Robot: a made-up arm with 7 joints.
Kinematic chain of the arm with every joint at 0, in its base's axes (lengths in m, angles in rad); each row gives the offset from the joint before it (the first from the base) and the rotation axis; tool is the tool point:
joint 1: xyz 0 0 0.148 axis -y
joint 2: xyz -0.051 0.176 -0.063 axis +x
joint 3: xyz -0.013 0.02 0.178 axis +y
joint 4: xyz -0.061 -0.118 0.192 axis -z
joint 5: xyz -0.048 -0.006 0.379 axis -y
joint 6: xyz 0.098 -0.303 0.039 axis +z
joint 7: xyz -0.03 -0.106 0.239 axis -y
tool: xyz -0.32 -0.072 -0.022
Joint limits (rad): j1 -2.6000..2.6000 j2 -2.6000..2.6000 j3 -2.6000..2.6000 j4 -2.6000..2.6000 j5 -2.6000..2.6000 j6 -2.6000..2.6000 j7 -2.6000..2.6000
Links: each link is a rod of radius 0.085 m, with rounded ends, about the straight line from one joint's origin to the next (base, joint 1, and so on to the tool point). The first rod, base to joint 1, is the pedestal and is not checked.
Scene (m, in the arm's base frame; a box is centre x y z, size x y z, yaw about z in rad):
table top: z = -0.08
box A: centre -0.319 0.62 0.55 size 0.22 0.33 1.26 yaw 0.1
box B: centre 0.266 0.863 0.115 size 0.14 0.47 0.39 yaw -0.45
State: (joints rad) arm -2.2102 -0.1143 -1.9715 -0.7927 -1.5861 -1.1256 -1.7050
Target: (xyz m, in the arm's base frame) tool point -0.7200 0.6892 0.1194
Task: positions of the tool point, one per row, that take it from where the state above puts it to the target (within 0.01 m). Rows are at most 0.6 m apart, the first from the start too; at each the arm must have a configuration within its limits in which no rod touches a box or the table.
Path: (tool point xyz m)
1: 0.7205 0.0272 0.9308
2: 0.3642 -0.1875 1.1935
3: -0.1552 -0.3268 1.2714
4: -0.7023 -0.3503 1.1045
5: -0.6145 -0.2333 1.1609
6: -0.5811 -0.0382 1.1741
7: -0.6097 0.1921 1.1045
8: -0.6815 0.4040 0.9318
9: -0.7565 0.5500 0.6630
10: -0.7749 0.6424 0.3950
11: -0.7200 0.6892 0.1194

